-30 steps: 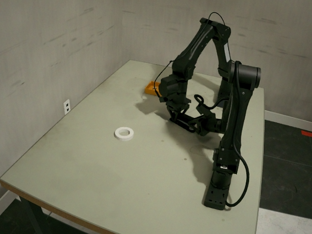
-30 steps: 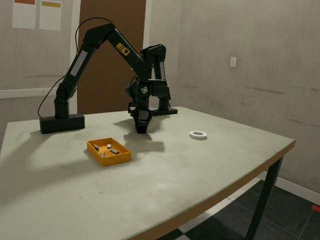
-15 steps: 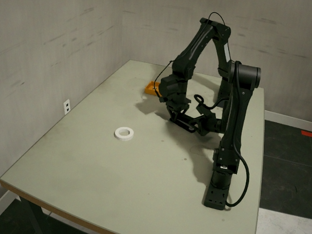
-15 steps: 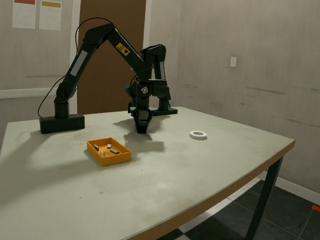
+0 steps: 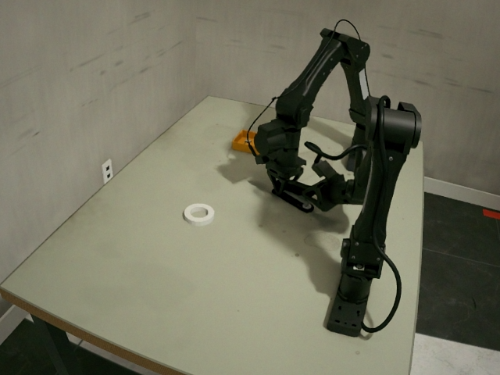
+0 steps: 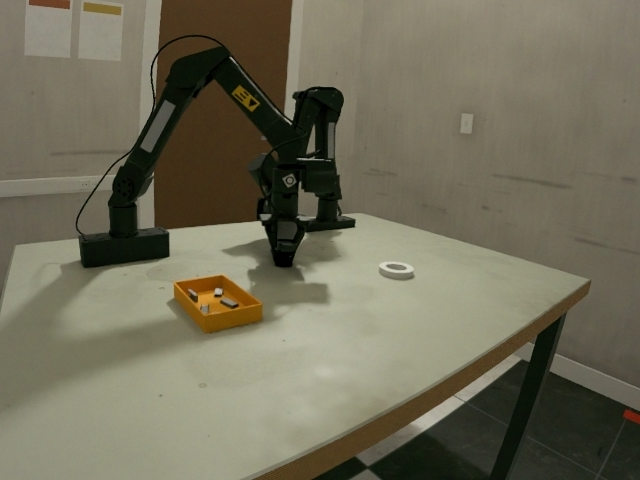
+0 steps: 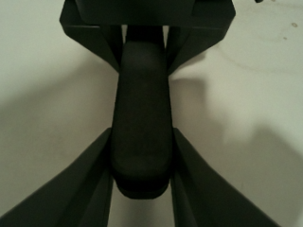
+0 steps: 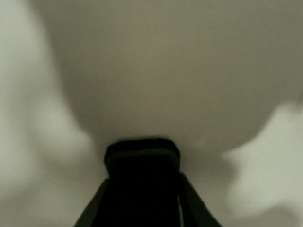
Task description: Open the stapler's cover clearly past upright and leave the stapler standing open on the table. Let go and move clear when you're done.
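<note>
Right now the stapler is 30 mm behind my right hand, 20 mm to the left of it and 20 mm above it. From my right hand the other things lie so: stapler cover: 30 mm behind, 30 mm above, 20 mm to the left; orange tray: 250 mm to the right, 130 mm ahead; white tape ring: 190 mm ahead, 160 mm to the left, 10 mm below.
Right now the stapler cover is 40 mm ahead of my left hand, 20 mm to the right of it and 10 mm below it. Also, from my left hand: stapler 40 mm ahead, 20 mm to the right, 20 mm below; orange tray 200 mm ahead, 290 mm to the right, 40 mm below; white tape ring 260 mm ahead, 120 mm to the left, 50 mm below.
</note>
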